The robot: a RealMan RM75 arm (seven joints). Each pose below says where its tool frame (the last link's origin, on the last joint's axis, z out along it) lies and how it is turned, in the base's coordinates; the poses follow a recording.
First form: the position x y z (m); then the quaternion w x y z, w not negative.
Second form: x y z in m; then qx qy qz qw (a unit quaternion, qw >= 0). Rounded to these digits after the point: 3 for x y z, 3 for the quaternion.
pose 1, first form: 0.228 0.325 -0.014 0.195 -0.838 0.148 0.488
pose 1, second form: 0.228 0.325 -0.014 -0.838 0.148 0.488 0.195
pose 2, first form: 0.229 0.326 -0.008 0.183 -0.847 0.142 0.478
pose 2, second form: 0.229 0.326 -0.008 -0.847 0.142 0.478 0.183
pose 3, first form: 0.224 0.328 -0.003 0.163 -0.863 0.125 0.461
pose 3, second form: 0.224 0.328 -0.003 -0.863 0.125 0.461 0.163
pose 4, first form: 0.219 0.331 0.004 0.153 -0.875 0.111 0.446
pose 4, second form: 0.219 0.331 0.004 -0.875 0.111 0.446 0.153
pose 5, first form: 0.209 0.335 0.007 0.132 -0.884 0.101 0.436
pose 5, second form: 0.209 0.335 0.007 -0.884 0.101 0.436 0.132
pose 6, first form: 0.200 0.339 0.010 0.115 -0.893 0.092 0.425
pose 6, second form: 0.200 0.339 0.010 -0.893 0.092 0.425 0.115
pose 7, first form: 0.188 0.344 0.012 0.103 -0.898 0.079 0.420
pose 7, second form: 0.188 0.344 0.012 -0.898 0.079 0.420 0.103
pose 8, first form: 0.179 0.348 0.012 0.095 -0.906 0.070 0.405
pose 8, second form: 0.179 0.348 0.012 -0.906 0.070 0.405 0.095
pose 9, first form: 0.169 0.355 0.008 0.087 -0.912 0.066 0.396
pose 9, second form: 0.169 0.355 0.008 -0.912 0.066 0.396 0.087
